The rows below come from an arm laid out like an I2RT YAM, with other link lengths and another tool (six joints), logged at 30 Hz.
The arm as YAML. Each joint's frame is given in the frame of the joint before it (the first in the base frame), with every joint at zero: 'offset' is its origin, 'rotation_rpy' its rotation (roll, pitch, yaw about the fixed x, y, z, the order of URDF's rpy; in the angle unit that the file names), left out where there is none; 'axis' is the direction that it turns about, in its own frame. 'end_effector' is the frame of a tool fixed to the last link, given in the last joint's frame.
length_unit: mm
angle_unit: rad
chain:
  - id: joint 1
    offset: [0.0, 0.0, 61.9]
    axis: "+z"
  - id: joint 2
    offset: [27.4, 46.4, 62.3]
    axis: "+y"
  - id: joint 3
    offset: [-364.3, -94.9, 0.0]
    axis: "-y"
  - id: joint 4
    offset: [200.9, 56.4, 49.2]
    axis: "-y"
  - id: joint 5
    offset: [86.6, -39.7, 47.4]
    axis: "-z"
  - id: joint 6
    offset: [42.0, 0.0, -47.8]
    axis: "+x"
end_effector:
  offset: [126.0, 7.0, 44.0]
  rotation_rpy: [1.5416, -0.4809, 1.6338]
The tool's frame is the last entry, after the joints.
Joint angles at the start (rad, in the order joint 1, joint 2, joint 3, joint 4, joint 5, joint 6):
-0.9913, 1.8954, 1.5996, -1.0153, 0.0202, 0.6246
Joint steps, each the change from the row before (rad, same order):
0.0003, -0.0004, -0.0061, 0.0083, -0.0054, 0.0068
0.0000, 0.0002, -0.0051, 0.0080, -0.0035, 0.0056
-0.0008, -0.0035, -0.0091, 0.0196, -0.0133, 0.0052
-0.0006, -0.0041, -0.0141, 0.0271, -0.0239, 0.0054
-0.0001, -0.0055, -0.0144, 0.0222, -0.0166, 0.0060
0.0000, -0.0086, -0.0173, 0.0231, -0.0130, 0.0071
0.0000, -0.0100, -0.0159, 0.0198, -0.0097, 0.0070
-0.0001, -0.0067, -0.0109, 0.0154, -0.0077, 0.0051
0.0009, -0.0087, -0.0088, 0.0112, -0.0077, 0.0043
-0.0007, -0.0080, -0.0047, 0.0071, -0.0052, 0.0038
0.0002, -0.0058, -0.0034, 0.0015, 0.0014, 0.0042
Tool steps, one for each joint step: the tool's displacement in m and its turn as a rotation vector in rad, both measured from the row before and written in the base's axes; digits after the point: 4 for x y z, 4 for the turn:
0.0008, 0.0002, -0.0010, 0.0015, -0.0073, -0.0049
0.0006, -0.0003, -0.0009, 0.0003, -0.0056, -0.0045
0.0024, -0.0007, 0.0004, -0.0040, -0.0196, -0.0022
0.0043, -0.0001, -0.0002, -0.0009, -0.0298, 0.0010
0.0026, 0.0006, 0.0000, -0.0013, -0.0219, -0.0009
0.0016, 0.0010, 0.0006, -0.0038, -0.0199, -0.0027
0.0009, 0.0012, 0.0013, -0.0050, -0.0169, -0.0035
0.0009, 0.0005, 0.0011, -0.0042, -0.0134, -0.0023
0.0010, 0.0013, 0.0021, -0.0043, -0.0132, -0.0004
0.0001, 0.0006, 0.0027, -0.0050, -0.0107, -0.0024
-0.0009, 0.0008, 0.0015, -0.0028, -0.0021, -0.0042

